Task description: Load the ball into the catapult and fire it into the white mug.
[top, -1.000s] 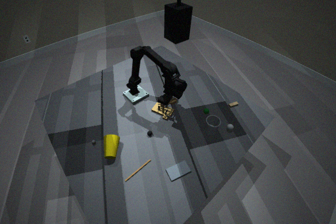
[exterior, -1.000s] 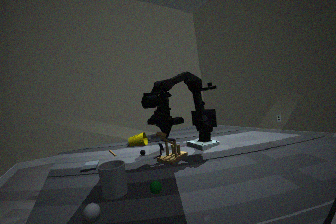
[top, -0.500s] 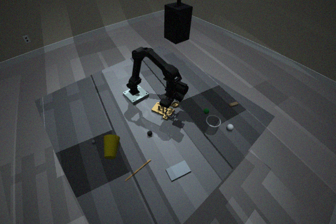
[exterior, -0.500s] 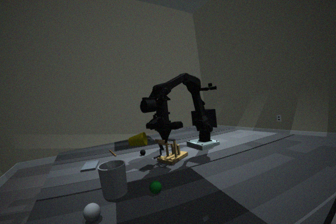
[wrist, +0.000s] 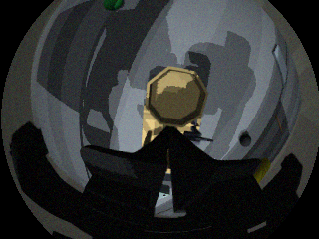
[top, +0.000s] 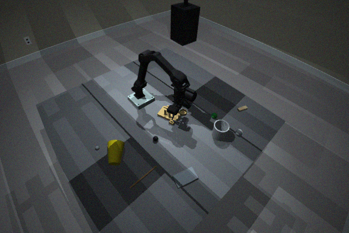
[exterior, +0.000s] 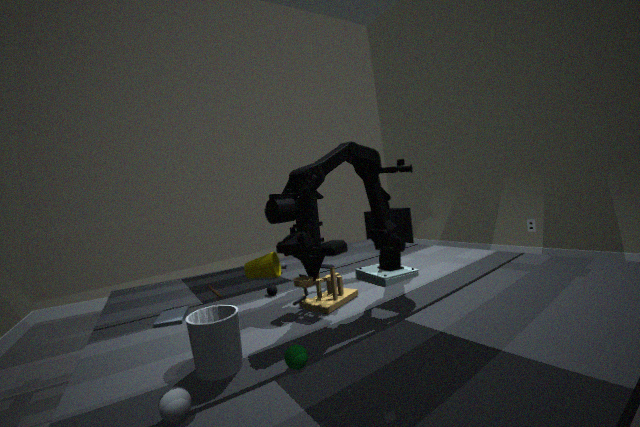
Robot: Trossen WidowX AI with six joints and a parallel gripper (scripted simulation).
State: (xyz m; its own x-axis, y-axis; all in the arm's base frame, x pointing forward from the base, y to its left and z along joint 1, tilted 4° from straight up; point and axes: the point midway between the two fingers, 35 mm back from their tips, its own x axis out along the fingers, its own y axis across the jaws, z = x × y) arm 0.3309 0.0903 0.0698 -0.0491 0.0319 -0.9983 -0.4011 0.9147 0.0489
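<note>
Right now the wooden catapult is 2 cm behind my gripper tip, 2 cm to the right of it and 3 cm below it. Also, from my gripper tip: green ball 14 cm ahead, 21 cm to the left, 6 cm below; then black ball 4 cm ahead, 21 cm to the right, 6 cm below; then white mug 26 cm ahead, 12 cm to the left, 5 cm below.
</note>
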